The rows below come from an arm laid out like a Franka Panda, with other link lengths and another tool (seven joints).
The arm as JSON. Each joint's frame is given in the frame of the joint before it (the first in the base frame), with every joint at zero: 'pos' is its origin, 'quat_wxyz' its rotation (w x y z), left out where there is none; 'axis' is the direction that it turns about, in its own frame. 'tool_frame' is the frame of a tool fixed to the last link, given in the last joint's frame.
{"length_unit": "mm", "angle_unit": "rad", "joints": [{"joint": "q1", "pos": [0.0, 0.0, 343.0], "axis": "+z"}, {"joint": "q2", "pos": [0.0, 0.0, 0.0], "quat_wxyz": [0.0, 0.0, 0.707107, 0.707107], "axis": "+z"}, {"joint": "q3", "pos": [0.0, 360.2, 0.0], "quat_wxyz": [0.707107, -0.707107, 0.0, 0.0], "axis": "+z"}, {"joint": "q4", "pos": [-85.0, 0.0, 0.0], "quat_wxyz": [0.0, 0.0, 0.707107, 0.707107], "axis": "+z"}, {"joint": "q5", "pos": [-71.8, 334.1, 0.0], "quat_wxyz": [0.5, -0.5, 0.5, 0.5], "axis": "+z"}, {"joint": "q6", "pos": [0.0, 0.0, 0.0], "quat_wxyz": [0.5, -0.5, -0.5, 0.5], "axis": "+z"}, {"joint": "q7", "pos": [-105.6, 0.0, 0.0], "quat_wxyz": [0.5, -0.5, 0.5, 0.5], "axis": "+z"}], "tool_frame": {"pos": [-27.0, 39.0, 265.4], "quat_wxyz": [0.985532, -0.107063, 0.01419, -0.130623]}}
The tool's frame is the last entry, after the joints.
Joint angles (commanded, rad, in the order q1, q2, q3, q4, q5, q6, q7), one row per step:
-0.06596, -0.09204, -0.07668, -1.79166, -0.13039, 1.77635, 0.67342
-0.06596, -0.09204, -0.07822, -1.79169, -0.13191, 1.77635, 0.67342
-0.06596, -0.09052, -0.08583, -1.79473, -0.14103, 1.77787, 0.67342
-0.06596, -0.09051, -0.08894, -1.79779, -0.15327, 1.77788, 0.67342
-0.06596, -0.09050, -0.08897, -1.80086, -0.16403, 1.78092, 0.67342
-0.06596, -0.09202, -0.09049, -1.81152, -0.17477, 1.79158, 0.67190
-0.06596, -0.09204, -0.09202, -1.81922, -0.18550, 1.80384, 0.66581
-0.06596, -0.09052, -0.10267, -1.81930, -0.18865, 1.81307, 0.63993
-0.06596, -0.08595, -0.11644, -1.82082, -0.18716, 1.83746, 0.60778
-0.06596, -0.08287, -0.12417, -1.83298, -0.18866, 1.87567, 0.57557
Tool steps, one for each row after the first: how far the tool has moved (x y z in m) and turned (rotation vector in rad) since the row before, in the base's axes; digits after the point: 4 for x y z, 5 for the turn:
-0.0003, -0.0012, 0.0001, -0.00135, 0.00023, -0.00134
-0.0014, -0.0060, -0.0015, -0.00790, 0.00430, -0.00617
-0.0015, -0.0043, -0.0006, -0.01124, 0.00484, -0.00142
-0.0001, -0.0024, -0.0002, -0.01045, 0.00169, 0.00193
-0.0002, -0.0029, -0.0020, -0.01026, 0.00045, 0.00331
0.0012, -0.0029, -0.0011, -0.01099, -0.00169, 0.00823
0.0018, -0.0062, 0.0006, -0.00458, -0.00223, 0.01691
0.0056, -0.0069, 0.0001, -0.00230, -0.01208, 0.02185
0.0074, -0.0040, -0.0019, -0.00677, -0.01588, 0.03085

